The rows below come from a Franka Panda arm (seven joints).
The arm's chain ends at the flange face. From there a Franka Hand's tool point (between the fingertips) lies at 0.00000 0.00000 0.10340 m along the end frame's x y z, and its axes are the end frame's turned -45 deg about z.
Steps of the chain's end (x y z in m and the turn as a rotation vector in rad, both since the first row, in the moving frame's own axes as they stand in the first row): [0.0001 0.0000 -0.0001 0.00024 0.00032 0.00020]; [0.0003 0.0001 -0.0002 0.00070 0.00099 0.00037]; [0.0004 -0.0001 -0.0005 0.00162 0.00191 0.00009]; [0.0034 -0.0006 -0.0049 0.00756 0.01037 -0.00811]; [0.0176 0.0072 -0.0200 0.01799 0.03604 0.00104]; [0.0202 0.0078 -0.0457 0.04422 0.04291 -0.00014]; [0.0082 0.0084 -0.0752 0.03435 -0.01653 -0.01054]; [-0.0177 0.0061 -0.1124 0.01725 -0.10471 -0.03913]
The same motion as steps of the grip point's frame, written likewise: [0.0001 0.0001 -0.0001 -0.00006 0.00040 0.00020]; [0.0003 0.0003 -0.0002 -0.00021 0.00120 0.00037]; [0.0006 0.0002 -0.0005 -0.00021 0.00250 0.00009]; [0.0041 0.0022 -0.0049 -0.00199 0.01268 -0.00811]; [0.0113 0.0189 -0.0201 -0.01276 0.03820 0.00104]; [0.0151 0.0197 -0.0459 0.00093 0.06161 -0.00014]; [0.0011 0.0080 -0.0753 0.03598 0.01260 -0.01054]; [-0.0234 -0.0170 -0.1130 0.08624 -0.06184 -0.03913]
